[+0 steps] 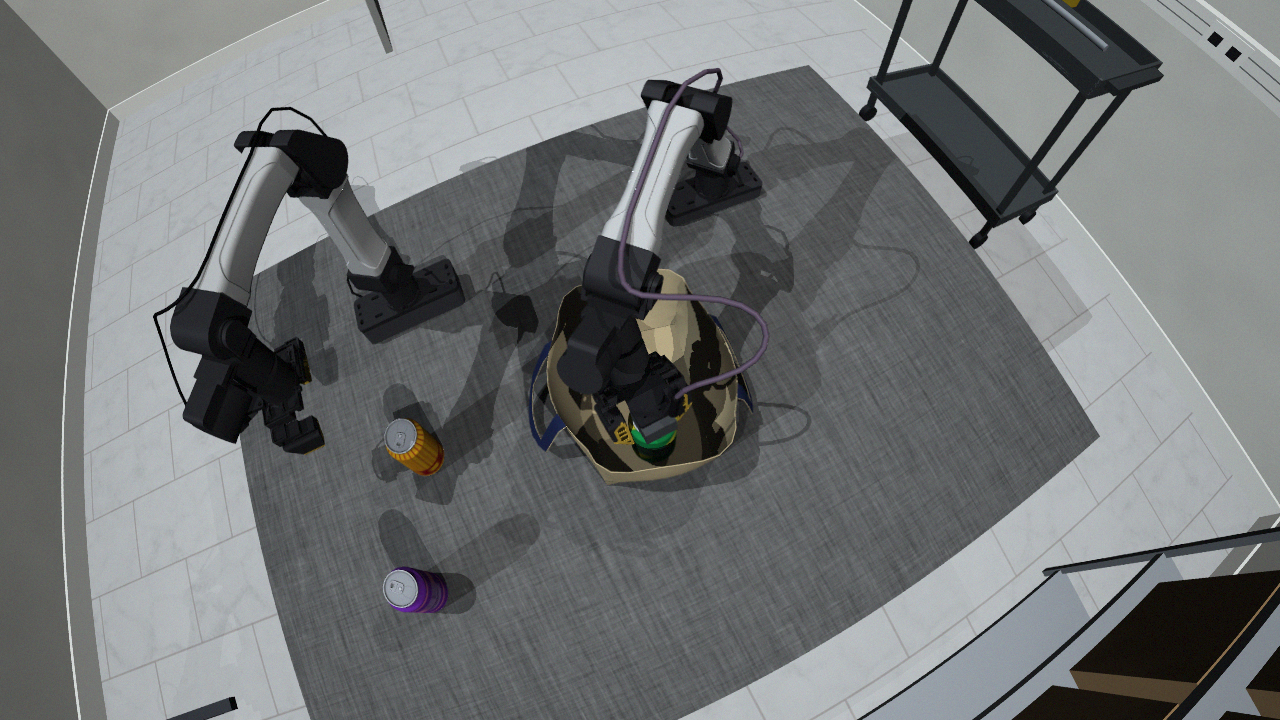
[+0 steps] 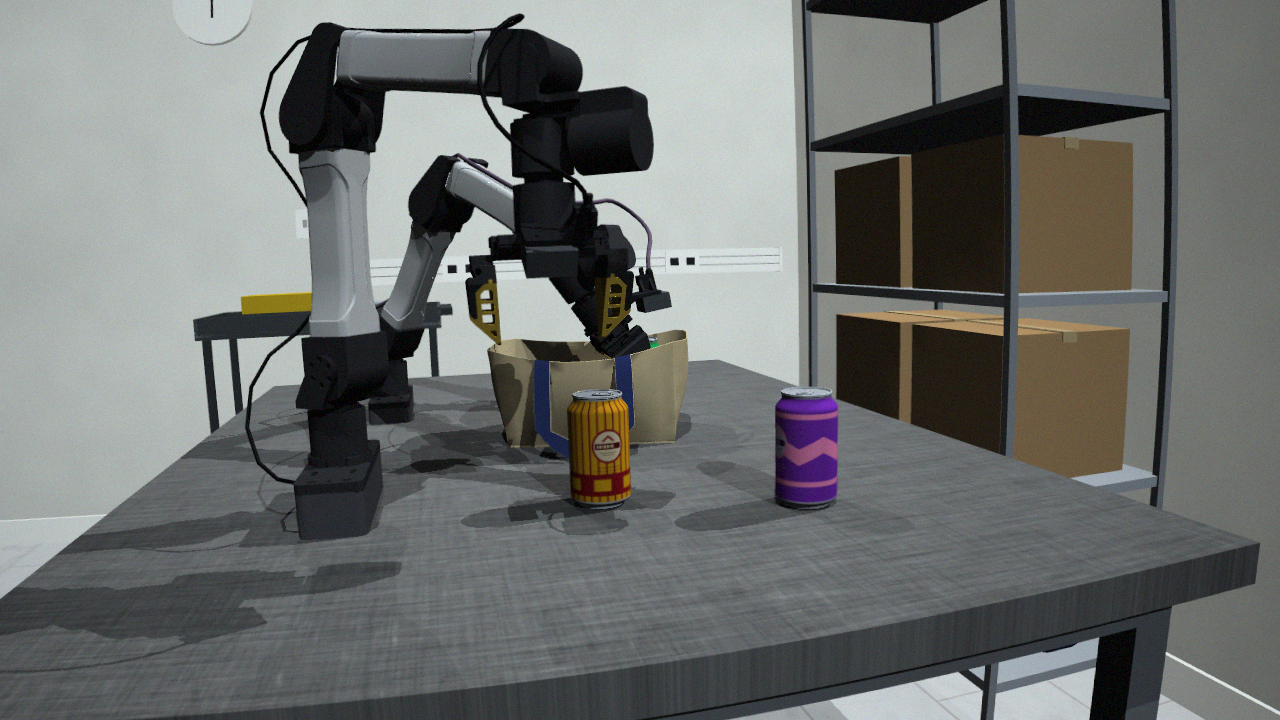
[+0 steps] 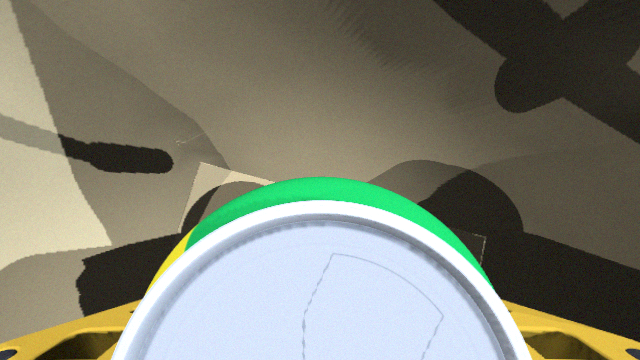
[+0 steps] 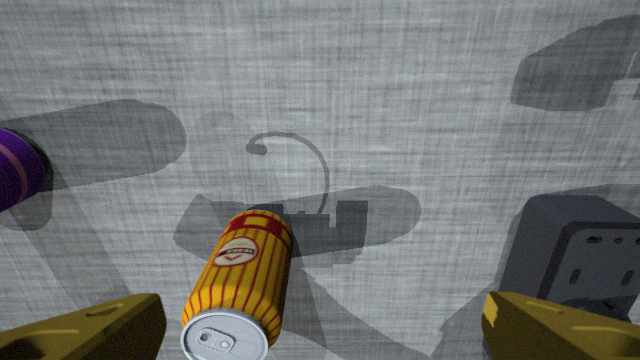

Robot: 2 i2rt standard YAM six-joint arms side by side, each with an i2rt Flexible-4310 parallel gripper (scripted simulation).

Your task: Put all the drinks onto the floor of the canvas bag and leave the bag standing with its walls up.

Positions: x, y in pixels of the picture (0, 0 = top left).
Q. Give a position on a canvas bag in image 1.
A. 710, 365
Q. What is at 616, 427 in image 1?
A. The left gripper.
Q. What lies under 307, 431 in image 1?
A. The right gripper.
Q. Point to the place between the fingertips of the left gripper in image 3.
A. At 320, 303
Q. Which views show the right gripper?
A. Image 1, image 2 and image 4 only.
